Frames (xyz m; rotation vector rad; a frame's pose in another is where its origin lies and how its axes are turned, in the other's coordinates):
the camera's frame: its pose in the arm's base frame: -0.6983 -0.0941 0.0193 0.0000 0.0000 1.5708
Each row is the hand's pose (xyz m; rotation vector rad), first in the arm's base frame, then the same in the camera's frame.
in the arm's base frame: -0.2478 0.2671 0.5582 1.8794 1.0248 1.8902
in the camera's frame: 0.3612 -0.4505 0.5389 1.6749 -0.4929 0.8531
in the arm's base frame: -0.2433 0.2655 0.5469 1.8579 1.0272 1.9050
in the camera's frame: 0.3596 -0.4550 0.5276 1.6618 -0.4785 0.8580
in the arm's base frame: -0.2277 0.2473 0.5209 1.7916 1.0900 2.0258
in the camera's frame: 0.3414 -0.4706 0.5016 1.6313 -0.3972 0.9597
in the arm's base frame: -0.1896 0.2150 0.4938 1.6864 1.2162 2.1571
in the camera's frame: 0.3091 -0.5087 0.4745 1.6110 -0.2610 1.0760
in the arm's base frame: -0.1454 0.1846 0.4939 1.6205 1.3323 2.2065
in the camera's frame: 0.2787 -0.5529 0.4746 1.6240 -0.1585 1.1323
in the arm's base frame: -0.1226 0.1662 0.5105 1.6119 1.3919 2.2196
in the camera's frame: 0.2603 -0.5757 0.4912 1.6453 -0.1205 1.1606
